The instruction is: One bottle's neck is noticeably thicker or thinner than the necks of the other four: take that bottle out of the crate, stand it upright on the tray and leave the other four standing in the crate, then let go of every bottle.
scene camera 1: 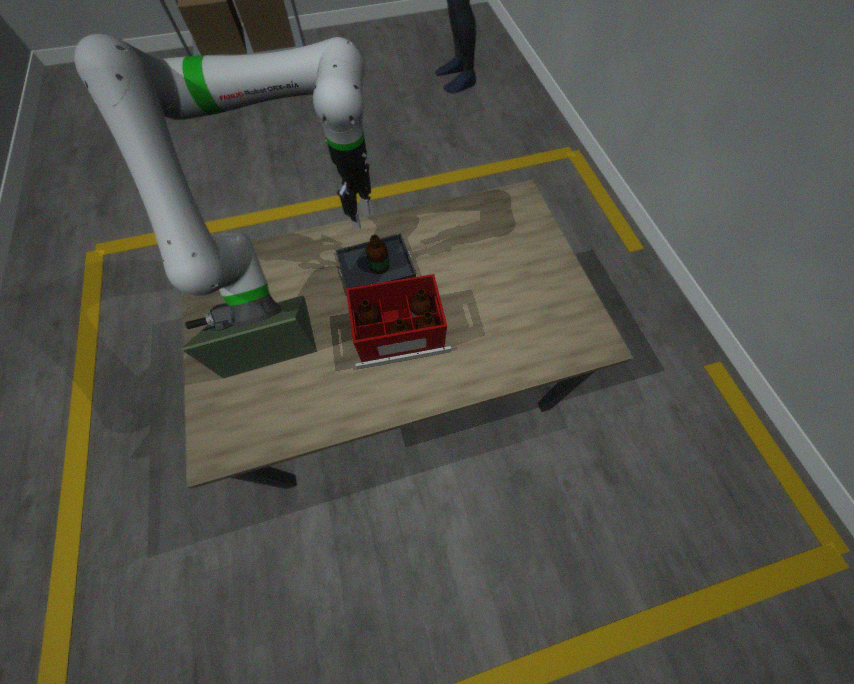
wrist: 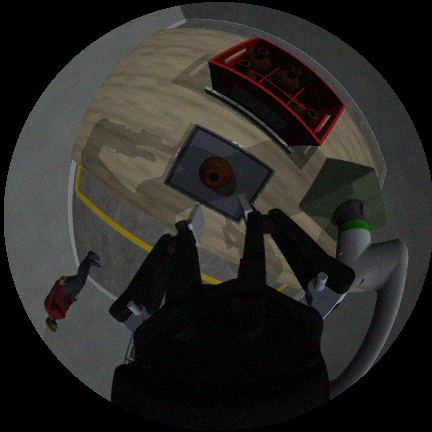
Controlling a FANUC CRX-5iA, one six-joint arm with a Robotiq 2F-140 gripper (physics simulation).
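Places are measured from the arm's base along level axes (x ahead, y left, z up), in millimetres.
Pixels of known places: gripper, fingertip midpoint: [scene camera 1: 361, 220] [wrist: 220, 207]; arm's base, link origin: [scene camera 1: 256, 317] [wrist: 351, 213].
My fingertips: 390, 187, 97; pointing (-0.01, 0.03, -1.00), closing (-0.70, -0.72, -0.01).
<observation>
For each thing: its top centre in the pictures, then the offset to it from my fingertips, as dx, dy, dz. "spot": a spot on its surface instead. Level surfaces: height alone.
- brown bottle with a green label, top centre: [wrist: 213, 176] [scene camera 1: 374, 237] +27, -24, -63
- dark grey tray, surface spot: [wrist: 186, 167] spot: +103, +14, -218
- red crate, top centre: [wrist: 291, 75] [scene camera 1: 395, 306] +22, -308, -48
- wooden table, surface height: dz -223
A brown bottle with a green label [scene camera 1: 377, 257] [wrist: 215, 172] stands upright on the dark grey tray [scene camera 1: 404, 265] [wrist: 186, 167]. The red crate [scene camera 1: 364, 349] [wrist: 220, 80] stands beside the tray. Four brown bottles stand in it: one [scene camera 1: 367, 312] [wrist: 307, 114] at one end, another [scene camera 1: 420, 302] [wrist: 260, 62] near the opposite end, a third [scene camera 1: 399, 327] and a fourth [scene camera 1: 427, 319] along the labelled side. Neck widths are too small and dark to compare. My gripper [scene camera 1: 363, 219] [wrist: 220, 207] is open and empty, above and to one side of the tray bottle, its fingers apart from it.
The green base block [scene camera 1: 249, 350] [wrist: 327, 190] under the arm stands on the wooden table [scene camera 1: 498, 306] [wrist: 135, 75], left of the crate in the scene view. A person [scene camera 1: 463, 42] [wrist: 62, 300] stands on the floor beyond the table. Boxes [scene camera 1: 263, 24] stand on a rack at the back.
</observation>
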